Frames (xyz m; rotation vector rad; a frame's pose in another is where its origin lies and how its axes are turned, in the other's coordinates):
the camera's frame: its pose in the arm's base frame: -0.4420 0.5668 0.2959 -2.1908 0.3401 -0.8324
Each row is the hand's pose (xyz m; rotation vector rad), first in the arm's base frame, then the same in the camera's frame.
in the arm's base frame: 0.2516 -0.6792 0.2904 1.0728 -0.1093 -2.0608
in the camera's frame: 1.1095 0.8637 -0.2381 1.8982 2.3377 -0.4832
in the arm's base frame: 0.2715 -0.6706 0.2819 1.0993 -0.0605 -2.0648
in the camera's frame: 1.1165 0.8644 -0.2159 1.8814 2.3810 -0.4365
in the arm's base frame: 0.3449 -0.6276 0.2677 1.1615 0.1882 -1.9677
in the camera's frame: 1.1449 0.8469 -0.1364 1.8768 2.4559 -0.1095
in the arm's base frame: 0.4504 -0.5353 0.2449 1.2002 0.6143 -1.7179
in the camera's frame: 1.1702 0.8027 -0.0038 1.8356 2.4558 0.5145
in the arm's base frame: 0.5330 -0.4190 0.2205 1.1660 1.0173 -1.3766
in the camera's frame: 1.1661 0.7429 0.1279 1.7317 2.2928 1.1691
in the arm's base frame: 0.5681 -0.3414 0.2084 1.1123 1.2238 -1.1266
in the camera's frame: 1.1502 0.6996 0.2006 1.6524 2.1045 1.5468
